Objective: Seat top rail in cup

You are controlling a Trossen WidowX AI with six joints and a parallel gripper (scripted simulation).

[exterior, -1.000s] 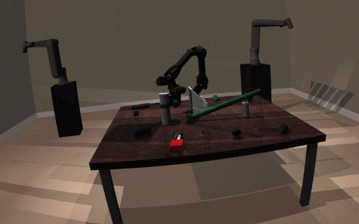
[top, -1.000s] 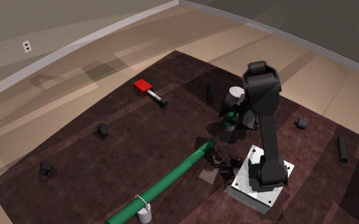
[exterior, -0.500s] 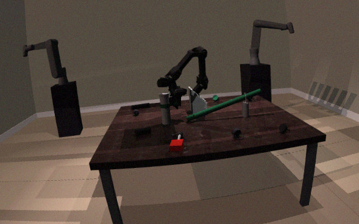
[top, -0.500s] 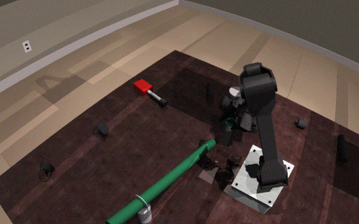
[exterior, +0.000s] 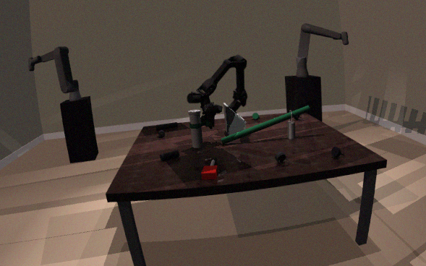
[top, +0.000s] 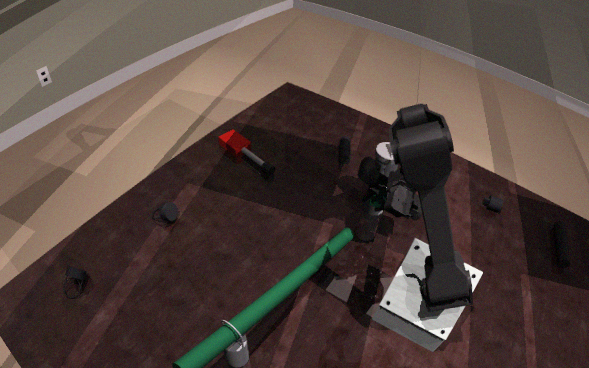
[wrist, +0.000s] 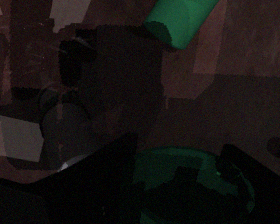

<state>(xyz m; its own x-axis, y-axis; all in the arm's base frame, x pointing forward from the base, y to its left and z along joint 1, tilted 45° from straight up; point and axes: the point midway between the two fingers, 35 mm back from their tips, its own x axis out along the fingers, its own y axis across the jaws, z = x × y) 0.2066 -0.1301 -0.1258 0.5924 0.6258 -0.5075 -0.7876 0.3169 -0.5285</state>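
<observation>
My gripper tip is now 60 mm to the left of the green brace band, 30 mm below it and 10 mm past it. The rest, counted from my gripper tip: small grey post: 440 mm to the left, 100 mm ahead, 10 mm above; then red-headed mallet: 400 mm ahead, 100 mm to the right, 80 mm below; then green rail-end cup: 30 mm to the right, 30 mm above, 10 mm behind.
</observation>
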